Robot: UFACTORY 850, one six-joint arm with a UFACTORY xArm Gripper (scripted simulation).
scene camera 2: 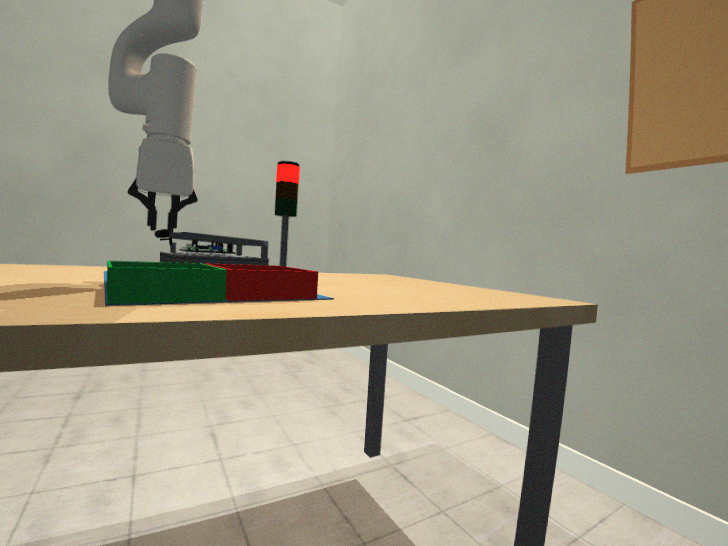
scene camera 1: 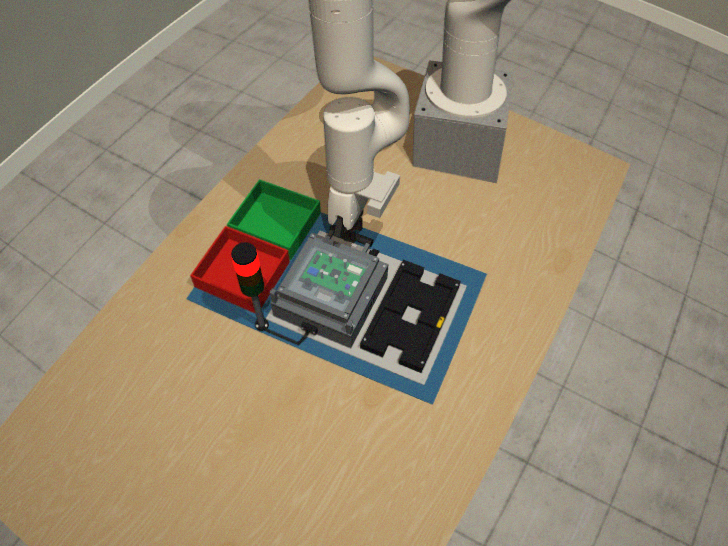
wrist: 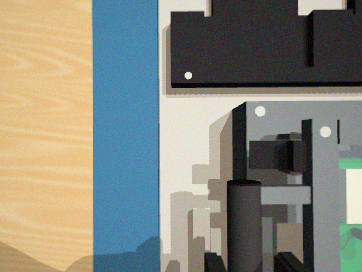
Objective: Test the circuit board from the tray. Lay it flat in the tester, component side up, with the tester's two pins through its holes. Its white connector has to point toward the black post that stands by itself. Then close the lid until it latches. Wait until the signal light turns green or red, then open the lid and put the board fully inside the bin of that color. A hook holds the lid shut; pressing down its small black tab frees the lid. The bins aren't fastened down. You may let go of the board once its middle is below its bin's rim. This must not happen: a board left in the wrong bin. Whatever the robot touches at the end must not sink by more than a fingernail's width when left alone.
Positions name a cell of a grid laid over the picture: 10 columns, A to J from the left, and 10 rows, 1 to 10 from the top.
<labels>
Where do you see a latch hook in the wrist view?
I6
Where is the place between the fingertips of my gripper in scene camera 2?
At C5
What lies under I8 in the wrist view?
A clear lid.
</labels>
